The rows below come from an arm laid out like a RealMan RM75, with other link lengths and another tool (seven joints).
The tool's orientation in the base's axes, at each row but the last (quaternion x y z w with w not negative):
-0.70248, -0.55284, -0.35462, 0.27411
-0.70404, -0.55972, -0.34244, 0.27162
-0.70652, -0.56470, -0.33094, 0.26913
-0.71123, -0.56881, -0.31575, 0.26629
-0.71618, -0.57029, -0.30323, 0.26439
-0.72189, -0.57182, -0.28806, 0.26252
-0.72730, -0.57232, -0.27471, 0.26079
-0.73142, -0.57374, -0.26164, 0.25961
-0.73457, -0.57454, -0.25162, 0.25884
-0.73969, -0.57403, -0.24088, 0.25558
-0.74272, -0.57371, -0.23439, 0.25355
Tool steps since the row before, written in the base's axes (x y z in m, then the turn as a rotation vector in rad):
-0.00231, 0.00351, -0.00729, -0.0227, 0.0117, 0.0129
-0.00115, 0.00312, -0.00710, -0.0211, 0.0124, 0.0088
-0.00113, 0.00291, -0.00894, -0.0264, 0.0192, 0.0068
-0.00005, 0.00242, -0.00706, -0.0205, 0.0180, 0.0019
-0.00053, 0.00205, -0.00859, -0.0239, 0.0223, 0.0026
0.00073, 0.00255, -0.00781, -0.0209, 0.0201, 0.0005
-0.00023, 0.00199, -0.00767, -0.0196, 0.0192, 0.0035
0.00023, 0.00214, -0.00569, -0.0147, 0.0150, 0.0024
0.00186, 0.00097, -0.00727, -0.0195, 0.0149, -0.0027
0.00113, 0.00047, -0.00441, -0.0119, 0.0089, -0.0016
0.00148, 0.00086, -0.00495, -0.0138, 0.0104, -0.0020
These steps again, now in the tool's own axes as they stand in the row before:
-0.00411, -0.00313, 0.00664, 0.0140, -0.0247, -0.0031
-0.00386, -0.00183, 0.00657, 0.0115, -0.0233, 0.0003
-0.00526, -0.00168, 0.00770, 0.0134, -0.0300, 0.0058
-0.00377, -0.00042, 0.00643, 0.0098, -0.0239, 0.0090
-0.00506, -0.00067, 0.00722, 0.0126, -0.0281, 0.0112
-0.00374, 0.00057, 0.00733, 0.0101, -0.0246, 0.0115
-0.00403, -0.00014, 0.00683, 0.0119, -0.0234, 0.0088
-0.00232, 0.00023, 0.00562, 0.0092, -0.0176, 0.0072
-0.00376, 0.00228, 0.00616, 0.0047, -0.0218, 0.0106
-0.00227, 0.00145, 0.00370, 0.0027, -0.0133, 0.0063
-0.00219, 0.00179, 0.00441, 0.0031, -0.0154, 0.0074

